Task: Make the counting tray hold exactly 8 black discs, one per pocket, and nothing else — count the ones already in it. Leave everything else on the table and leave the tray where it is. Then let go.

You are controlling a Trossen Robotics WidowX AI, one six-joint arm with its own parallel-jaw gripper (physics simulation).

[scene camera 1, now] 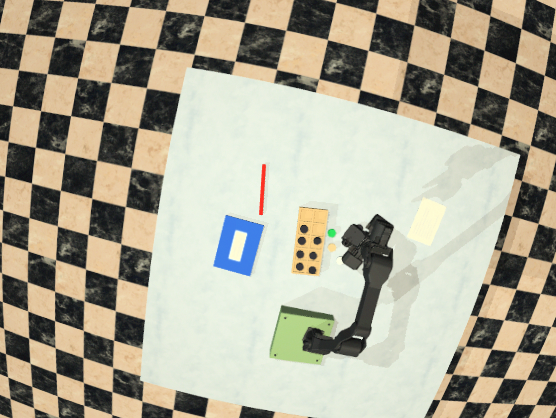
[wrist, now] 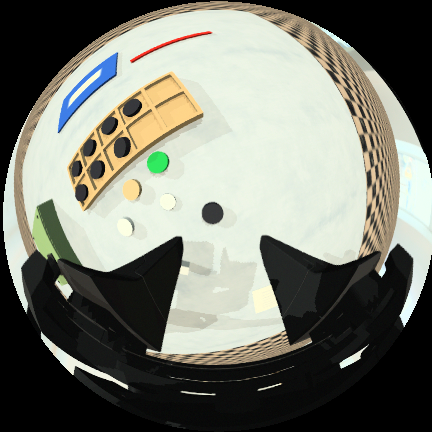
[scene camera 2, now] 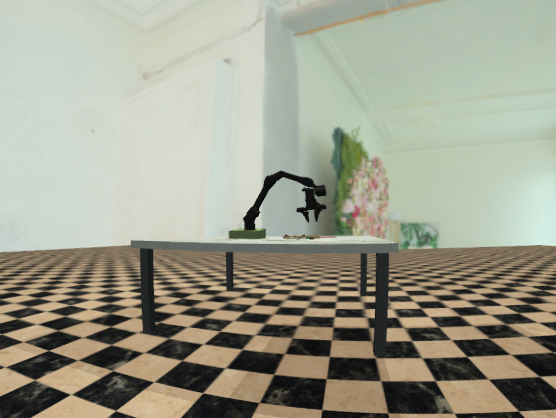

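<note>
The tan counting tray lies on the table with several black discs in its pockets, one per pocket. Three pockets at the end away from the green base are empty: both at the very end and one beside them in the column nearer the loose discs. A loose black disc lies flat on the table in the wrist view; the arm hides it in scene camera 1. My gripper is open and empty. It hangs well above the table, on the loose discs' side of the tray.
A green disc, a tan disc and two white discs lie beside the tray. A small pale piece is by the left finger. A blue panel, red stick, cream sheet and green base are farther out.
</note>
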